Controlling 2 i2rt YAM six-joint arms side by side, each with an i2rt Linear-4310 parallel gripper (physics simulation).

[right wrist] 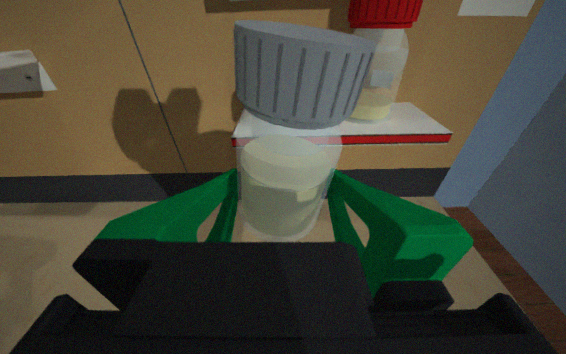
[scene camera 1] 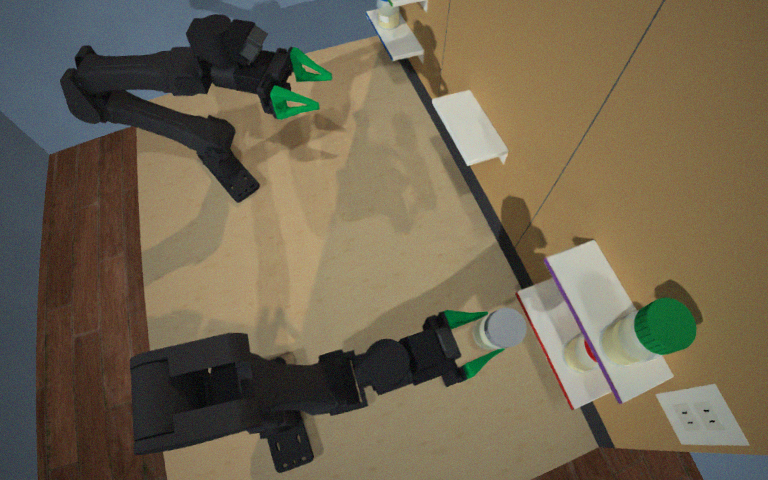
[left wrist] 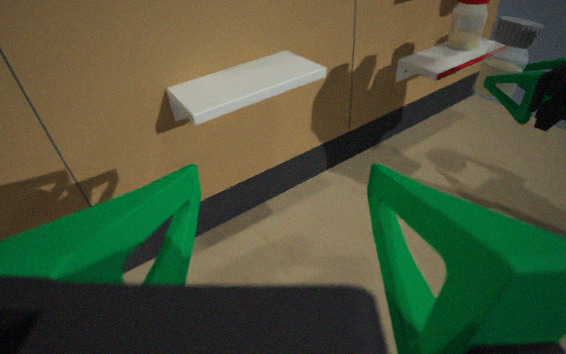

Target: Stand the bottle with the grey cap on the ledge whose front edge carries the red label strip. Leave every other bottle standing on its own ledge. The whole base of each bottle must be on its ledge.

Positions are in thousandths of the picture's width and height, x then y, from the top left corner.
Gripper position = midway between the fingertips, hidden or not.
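A red-capped bottle (scene camera 1: 752, 743) is visible, and so is a green-capped bottle (scene camera 1: 865, 680). The green-capped bottle is out of frame in the right wrist view, and in the left wrist view the green-capped bottle is out of frame too. A red-strip ledge (scene camera 1: 713, 645) appears again in the wrist views, the ledge (right wrist: 716, 335) and the ledge (left wrist: 761, 177). The scene also has a red label strip (right wrist: 722, 391) and a brown wall (scene camera 1: 864, 376). The left gripper (scene camera 1: 424, 191) can be seen as well, and the left wrist view shows the left gripper (left wrist: 501, 504). As for the right gripper (scene camera 1: 645, 689), the wrist views show the right gripper (right wrist: 499, 499) and the right gripper (left wrist: 875, 216).
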